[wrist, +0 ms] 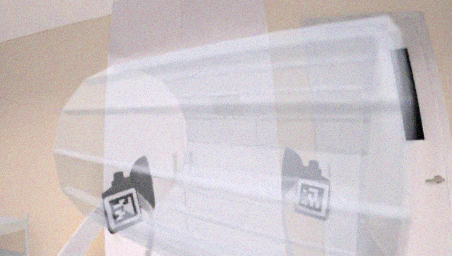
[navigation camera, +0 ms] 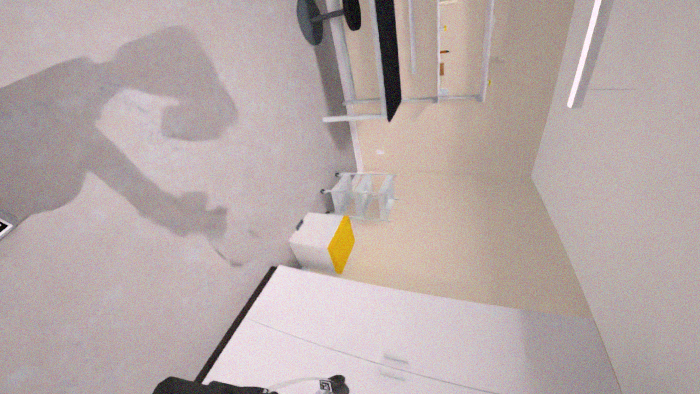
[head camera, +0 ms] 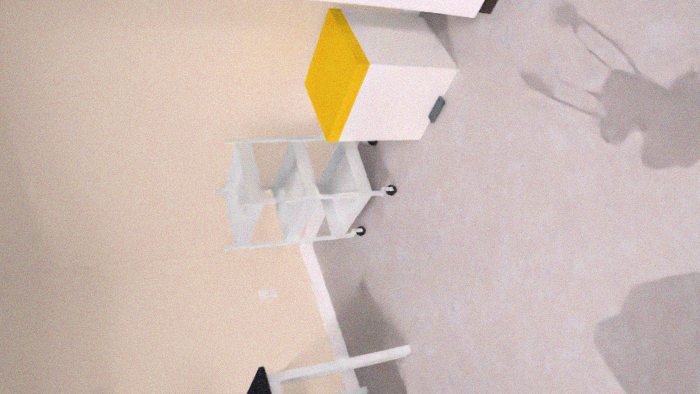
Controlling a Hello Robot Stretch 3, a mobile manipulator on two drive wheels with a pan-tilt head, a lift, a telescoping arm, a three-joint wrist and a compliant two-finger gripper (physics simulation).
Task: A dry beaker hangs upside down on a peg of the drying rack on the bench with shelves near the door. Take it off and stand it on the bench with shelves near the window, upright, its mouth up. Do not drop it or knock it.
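Frame: origin at the robot's base, x ahead, y left, z up, level; metres.
Seen in the pictures: gripper, fingertip midpoint: [wrist: 217, 171].
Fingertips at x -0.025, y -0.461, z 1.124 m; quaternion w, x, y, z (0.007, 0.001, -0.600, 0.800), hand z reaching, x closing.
Pixels of each thing's top centre, then the offset from my fingertips to it. "pt": a spot on its surface instead. Level surfaces: height alone.
- large clear beaker at its top centre: [wrist: 220, 41] 0.003 m back, 0.105 m left, 0.052 m up
- black top at its surface level: 0.362 m down
- white box-shaped cabinet with a yellow top, surface spot: [head camera: 332, 75] [navigation camera: 343, 244] pt 1.023 m ahead, 1.267 m right, 0.674 m down
A large clear beaker [wrist: 225, 137] fills the middle of the wrist view. Its round mouth end is at the left and its thicker base end at the right, with its long axis across the view. My gripper [wrist: 218, 167] is shut on the beaker; its two dark fingertips show apart, partly through the glass. In the navigation view part of my gripper shows at the bottom edge. The bench with shelves, apparently the one near the window, has a black top [head camera: 260, 382] [navigation camera: 389, 60] and stands by the far wall. The drying rack does not show.
A white trolley [head camera: 240, 195] [navigation camera: 342, 192] stands by the wall between the bench and a white box-shaped cabinet with a yellow top [head camera: 332, 75] [navigation camera: 342, 245]. A tall white cabinet [navigation camera: 400, 325] [wrist: 190, 30] stands beside it. A stool [navigation camera: 310, 22] is at the bench. A door [wrist: 432, 215] is at the right.
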